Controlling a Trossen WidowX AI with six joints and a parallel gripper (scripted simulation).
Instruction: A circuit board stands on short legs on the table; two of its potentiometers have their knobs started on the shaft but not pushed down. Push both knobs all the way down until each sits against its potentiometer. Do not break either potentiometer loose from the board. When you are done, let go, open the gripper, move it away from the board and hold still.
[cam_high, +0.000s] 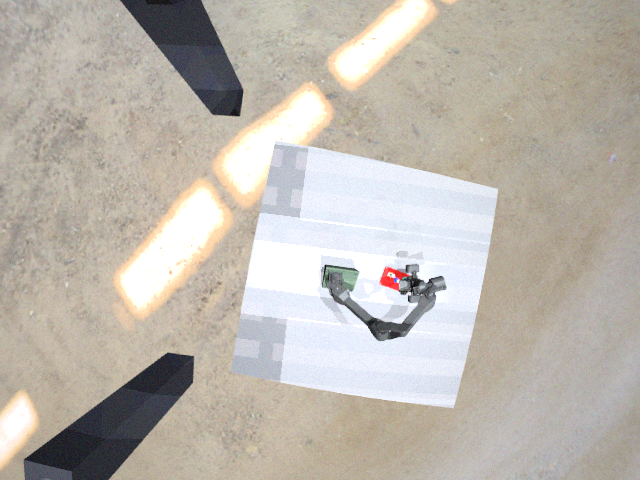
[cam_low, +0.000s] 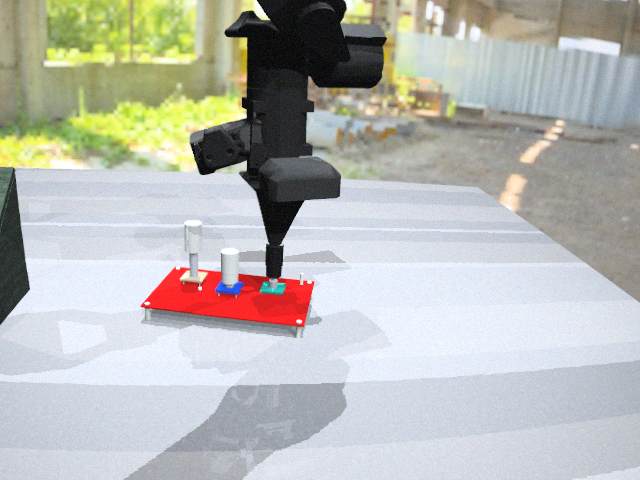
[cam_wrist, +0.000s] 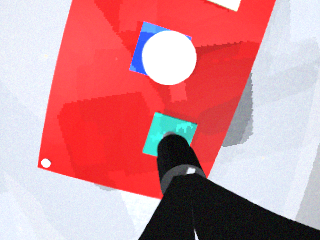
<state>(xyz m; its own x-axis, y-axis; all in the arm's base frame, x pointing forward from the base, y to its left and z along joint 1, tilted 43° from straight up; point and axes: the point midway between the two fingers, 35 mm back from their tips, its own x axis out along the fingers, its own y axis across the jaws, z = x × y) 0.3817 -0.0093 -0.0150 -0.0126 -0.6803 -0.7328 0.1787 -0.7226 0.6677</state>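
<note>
Right now the black knob is 10 mm below my gripper tip. The rest, counted from my gripper tip: blue potentiometer (50 mm behind, 30 mm below, 10 mm to the right); teal potentiometer (30 mm below); grey knob (50 mm behind, 20 mm below, 10 mm to the right).
</note>
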